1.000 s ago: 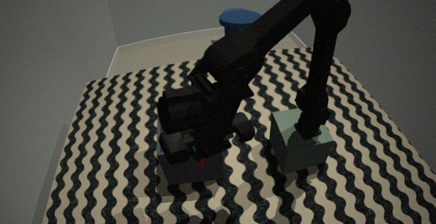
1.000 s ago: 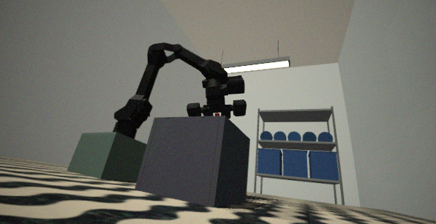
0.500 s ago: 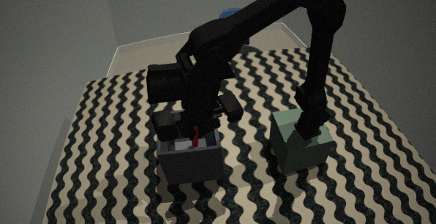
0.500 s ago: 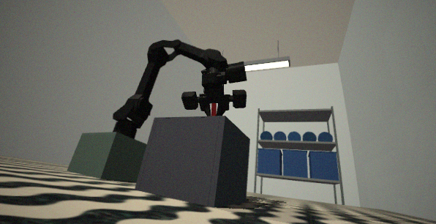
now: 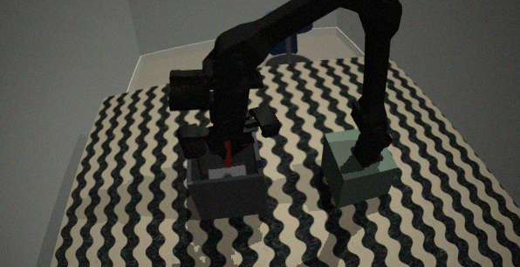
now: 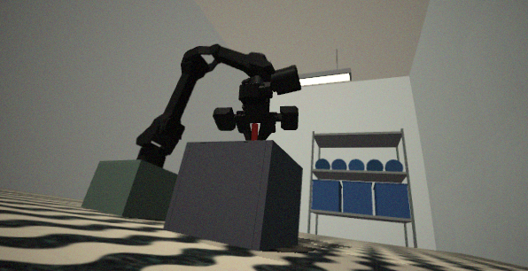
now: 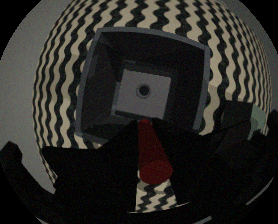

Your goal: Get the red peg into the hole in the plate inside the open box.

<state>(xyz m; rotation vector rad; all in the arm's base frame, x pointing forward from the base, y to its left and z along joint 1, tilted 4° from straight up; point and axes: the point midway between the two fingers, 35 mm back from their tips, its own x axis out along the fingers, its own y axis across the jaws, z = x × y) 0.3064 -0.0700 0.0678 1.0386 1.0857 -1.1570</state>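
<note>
Right now my gripper tip is 11 cm above the plate, 3 cm to the left of it and 1 cm short of it. Round my gripper tip: red peg 2 cm above, 1 cm to the left.
</note>
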